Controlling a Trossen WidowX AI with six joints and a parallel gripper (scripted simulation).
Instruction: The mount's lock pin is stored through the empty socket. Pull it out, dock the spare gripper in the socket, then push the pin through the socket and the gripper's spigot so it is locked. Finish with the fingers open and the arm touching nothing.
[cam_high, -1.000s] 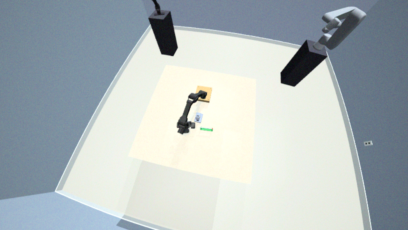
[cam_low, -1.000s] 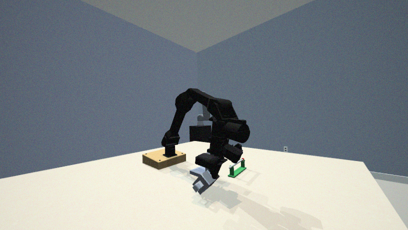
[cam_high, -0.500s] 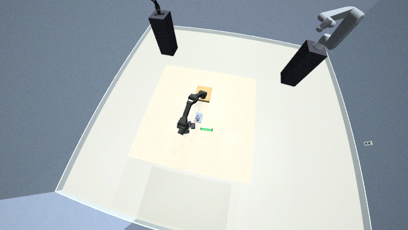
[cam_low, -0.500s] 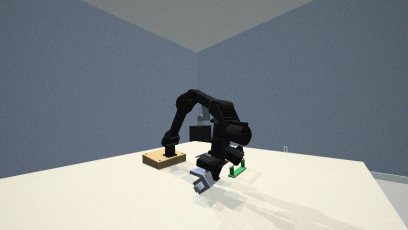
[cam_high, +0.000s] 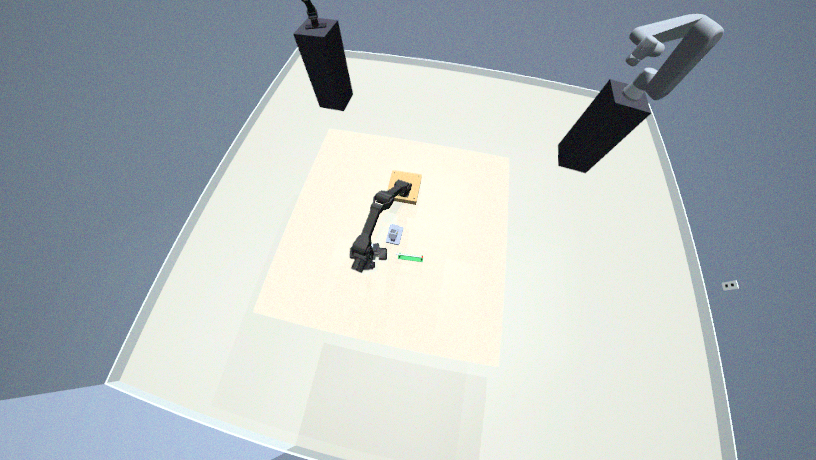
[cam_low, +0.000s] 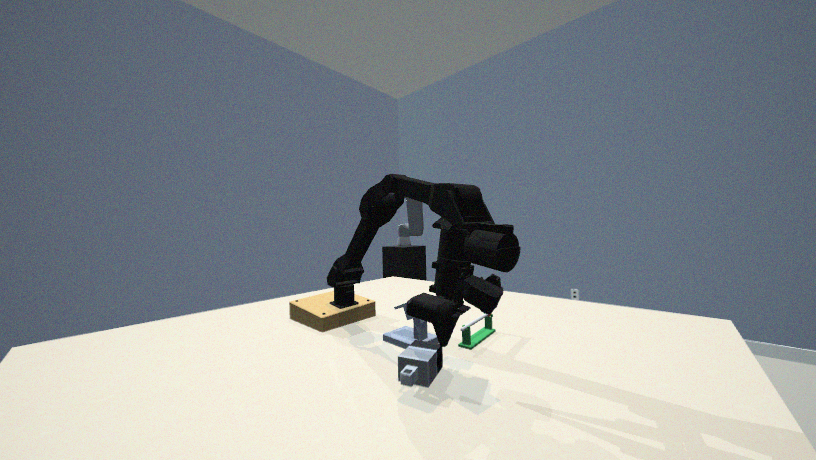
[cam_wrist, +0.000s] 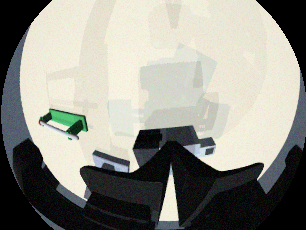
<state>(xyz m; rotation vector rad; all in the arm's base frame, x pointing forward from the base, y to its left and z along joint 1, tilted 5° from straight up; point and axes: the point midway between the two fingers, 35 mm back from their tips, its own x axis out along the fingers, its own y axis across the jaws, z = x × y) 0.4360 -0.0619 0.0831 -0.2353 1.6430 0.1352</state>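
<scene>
My gripper tip is now 4 cm past the spare gripper, 2 cm to the left of it and 4 cm above it. Also, from my gripper tip: green cradle (6 cm behind, 21 cm to the left, 4 cm below); grey mount (16 cm behind, 8 cm to the left, 1 cm below).
</scene>
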